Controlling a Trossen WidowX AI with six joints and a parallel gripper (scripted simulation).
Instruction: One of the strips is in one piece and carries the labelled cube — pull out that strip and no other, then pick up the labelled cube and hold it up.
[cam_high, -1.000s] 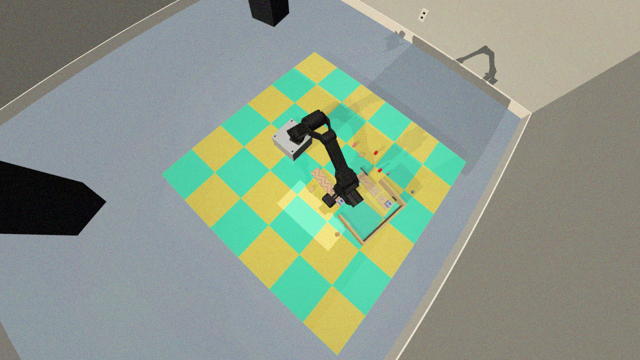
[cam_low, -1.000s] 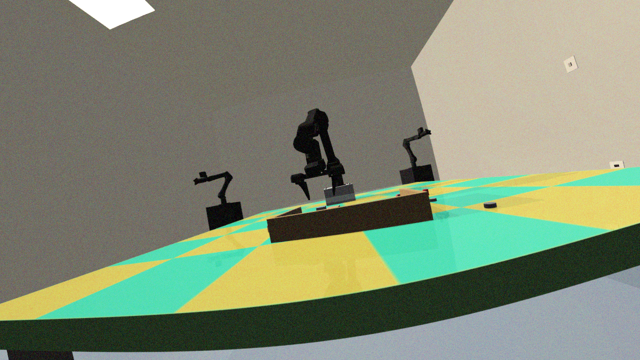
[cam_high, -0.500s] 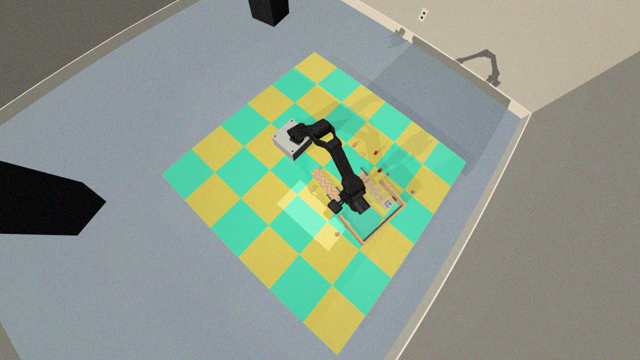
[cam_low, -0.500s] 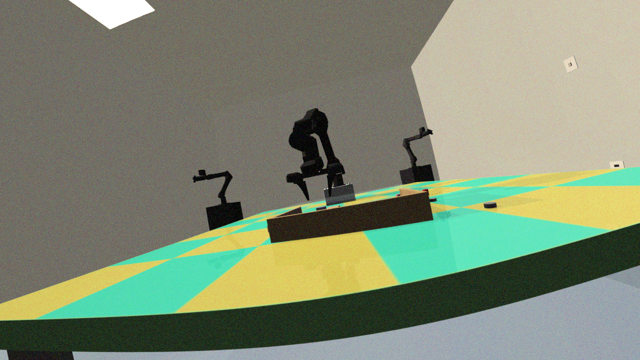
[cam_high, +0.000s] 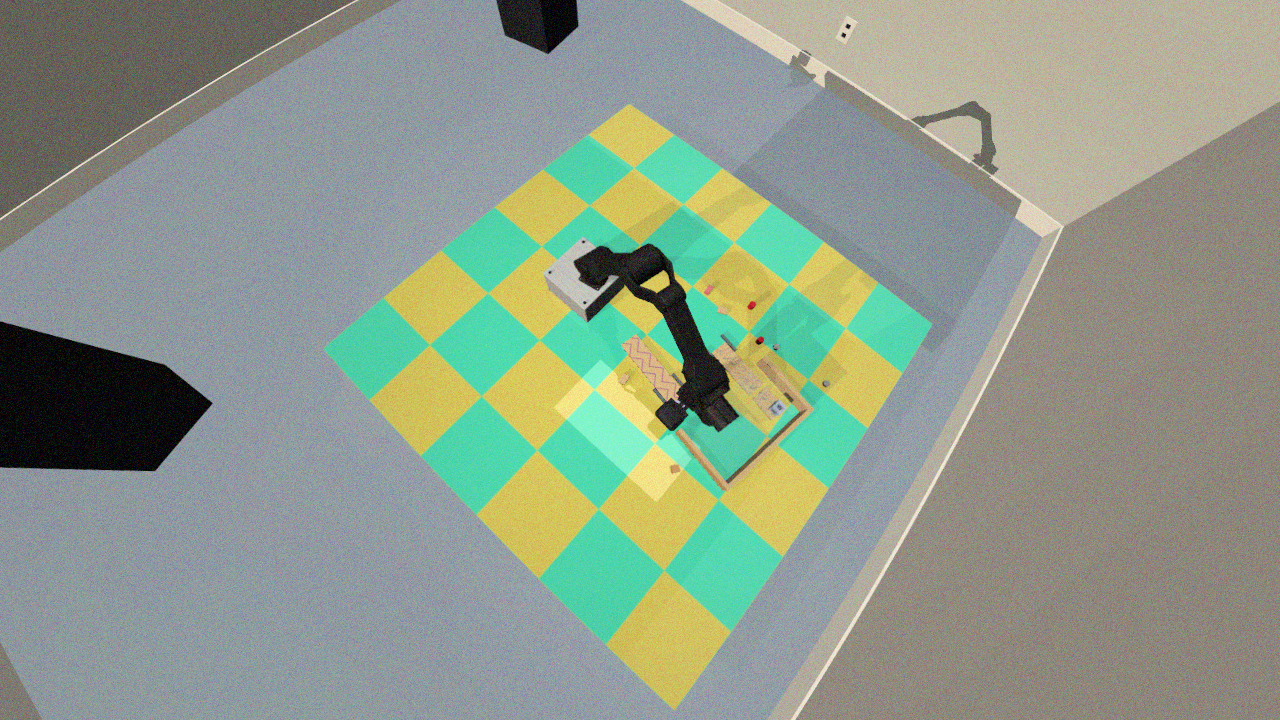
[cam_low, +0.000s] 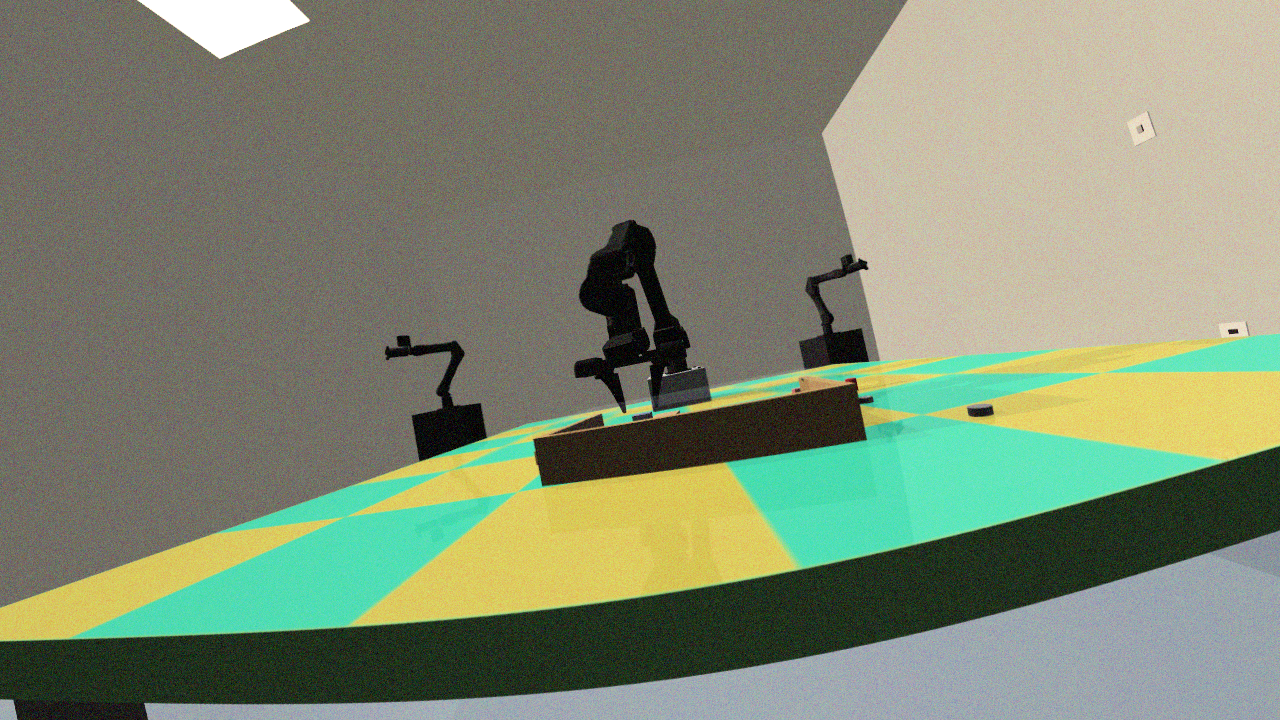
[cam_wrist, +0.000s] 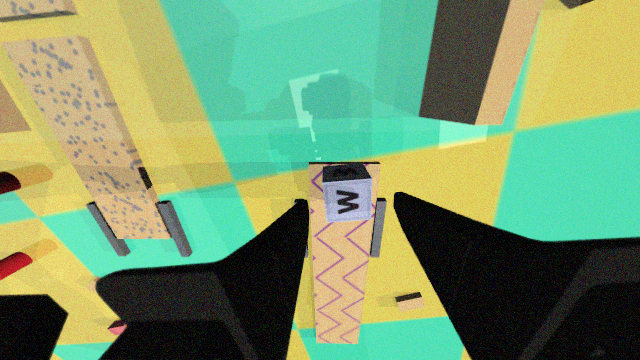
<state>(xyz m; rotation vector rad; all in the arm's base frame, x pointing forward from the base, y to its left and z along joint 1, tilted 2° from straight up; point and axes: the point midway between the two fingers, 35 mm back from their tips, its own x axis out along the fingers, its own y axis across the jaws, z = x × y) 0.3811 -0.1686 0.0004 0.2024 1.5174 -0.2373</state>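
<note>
The zigzag strip lies 11 cm behind my gripper tip, 4 cm to the left of it and 4 cm below it. From my gripper tip the other things lie so: pink block 35 cm to the left, 10 cm behind, 4 cm below; then tan block 16 cm to the right, 6 cm ahead, 3 cm below.
</note>
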